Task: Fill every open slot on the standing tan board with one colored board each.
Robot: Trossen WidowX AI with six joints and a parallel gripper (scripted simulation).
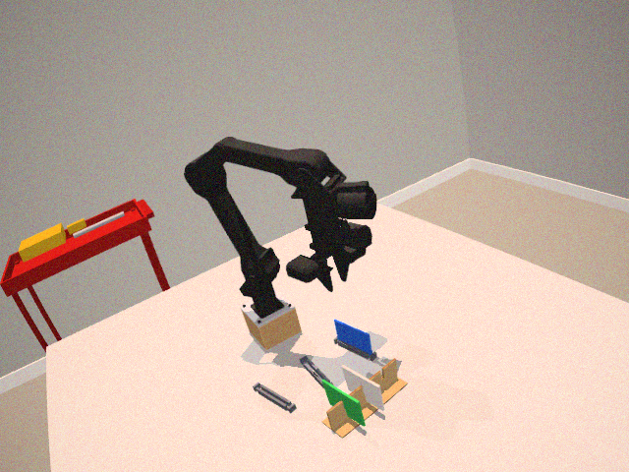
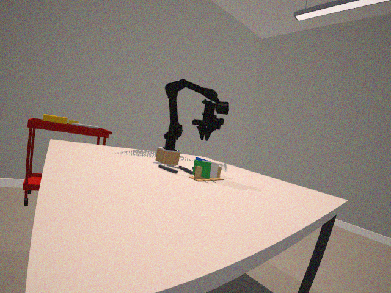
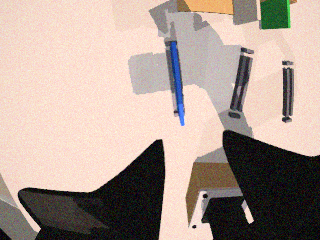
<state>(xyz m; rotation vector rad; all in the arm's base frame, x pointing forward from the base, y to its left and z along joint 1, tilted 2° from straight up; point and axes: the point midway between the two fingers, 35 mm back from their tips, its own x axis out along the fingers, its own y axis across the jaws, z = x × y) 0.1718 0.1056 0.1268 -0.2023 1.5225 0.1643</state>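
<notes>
Right now the blue board is 2 cm ahead of my gripper tip and 14 cm below it. The rest, counted from my gripper tip: green board (17 cm ahead, 13 cm to the right, 13 cm below); tan board (17 cm ahead, 8 cm to the right, 15 cm below); white board (16 cm ahead, 8 cm to the right, 13 cm below).
</notes>
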